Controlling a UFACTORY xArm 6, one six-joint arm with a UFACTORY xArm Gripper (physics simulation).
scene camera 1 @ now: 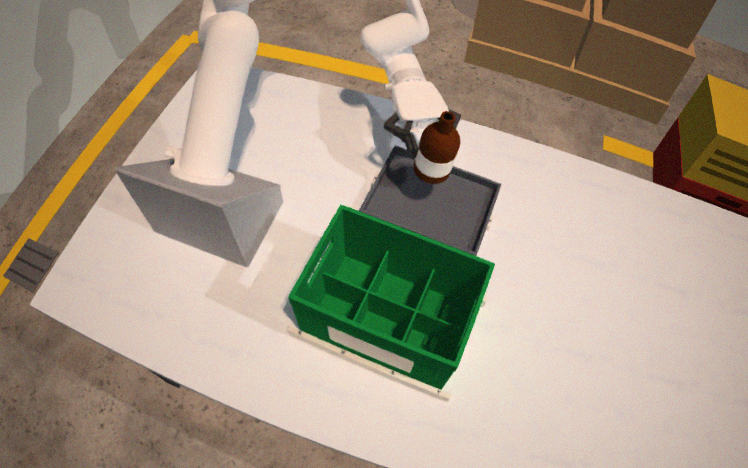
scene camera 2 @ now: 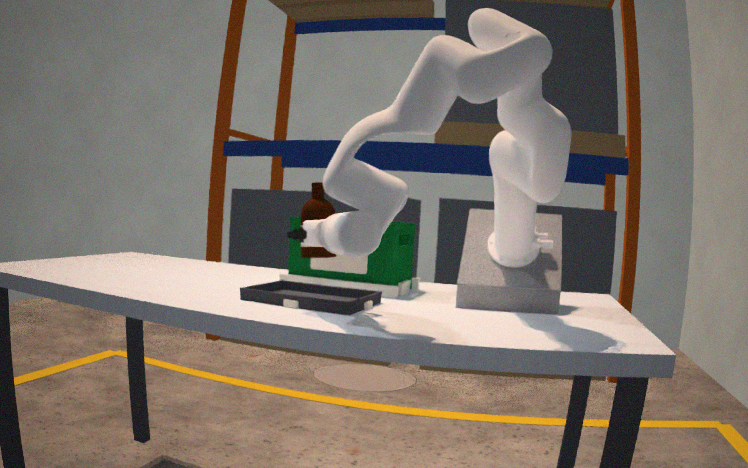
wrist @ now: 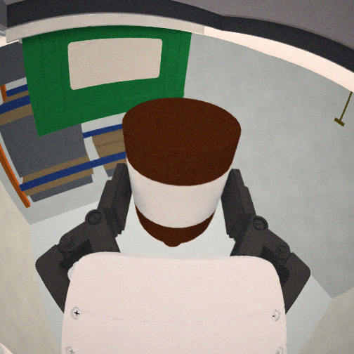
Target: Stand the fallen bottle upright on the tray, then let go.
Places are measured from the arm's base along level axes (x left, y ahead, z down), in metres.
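Pixels of known places: arm's base, link origin: (scene camera 1: pixel 201 176) (scene camera 2: pixel 513 247).
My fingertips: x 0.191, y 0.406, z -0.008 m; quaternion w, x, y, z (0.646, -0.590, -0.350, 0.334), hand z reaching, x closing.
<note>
Ahead of a thing's pixels: the offset from my fingertips to its top centre. Level surfaces: height alone.
The brown bottle {dx -0.006, dy +0.006, dz -0.108 m} (scene camera 1: pixel 439 137) (scene camera 2: pixel 317 210) (wrist: pixel 180 142) with a white label band is upright, neck up, and hangs clear above the tray. My gripper (scene camera 1: pixel 433 144) (scene camera 2: pixel 305 234) (wrist: pixel 177 179) is shut on the bottle's body from the side, with one dark finger on each side in the wrist view. The dark grey tray {dx -0.016, dy +0.016, dz +0.121 m} (scene camera 1: pixel 430 212) (scene camera 2: pixel 325 304) (wrist: pixel 280 30) lies flat on the table. In scene camera 1 the bottle appears over its far part, with a gap of air below the bottle in scene camera 2. The far finger is partly hidden in both scene views.
A green crate {dx -0.296, dy +0.007, dz -0.028 m} (scene camera 1: pixel 435 367) (scene camera 2: pixel 391 259) (wrist: pixel 175 65) with dividers stands right beside the tray. The arm's grey base block (scene camera 1: pixel 187 209) (scene camera 2: pixel 507 298) stands on the white table {dz +0.147 m} (scene camera 1: pixel 579 331) (scene camera 2: pixel 137 275). A shelf rack (scene camera 2: pixel 216 204) stands behind the table.
</note>
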